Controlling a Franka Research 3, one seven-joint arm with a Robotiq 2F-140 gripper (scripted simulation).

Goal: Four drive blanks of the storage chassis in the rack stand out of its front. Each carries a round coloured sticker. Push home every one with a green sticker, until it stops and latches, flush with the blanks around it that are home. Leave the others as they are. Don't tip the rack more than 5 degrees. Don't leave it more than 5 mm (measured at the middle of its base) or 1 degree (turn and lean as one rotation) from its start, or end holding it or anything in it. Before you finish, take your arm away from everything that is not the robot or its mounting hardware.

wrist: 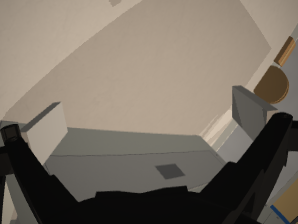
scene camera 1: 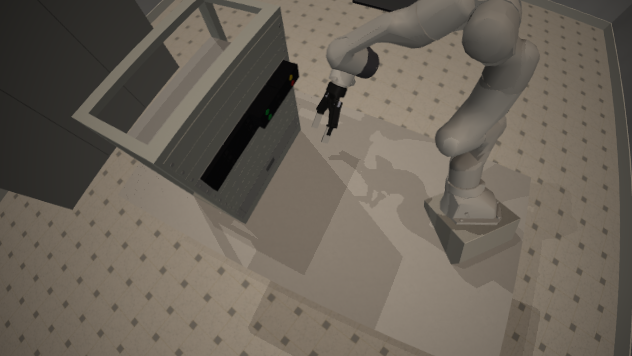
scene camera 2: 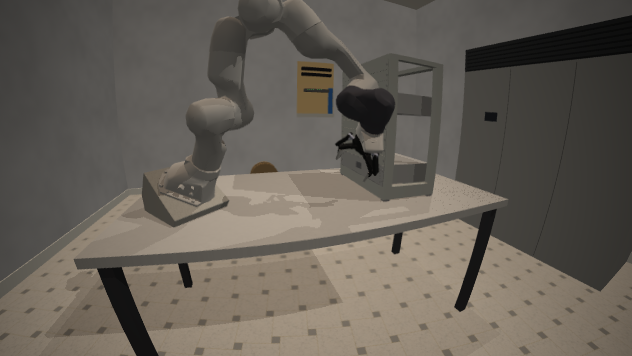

Path:
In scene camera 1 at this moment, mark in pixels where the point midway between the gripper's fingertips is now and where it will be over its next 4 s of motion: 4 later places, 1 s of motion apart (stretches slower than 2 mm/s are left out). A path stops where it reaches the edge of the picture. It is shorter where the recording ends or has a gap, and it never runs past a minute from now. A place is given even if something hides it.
My gripper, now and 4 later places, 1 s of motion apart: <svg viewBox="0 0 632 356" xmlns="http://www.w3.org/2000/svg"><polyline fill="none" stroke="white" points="319,134 309,138 302,138 300,134 308,119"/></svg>

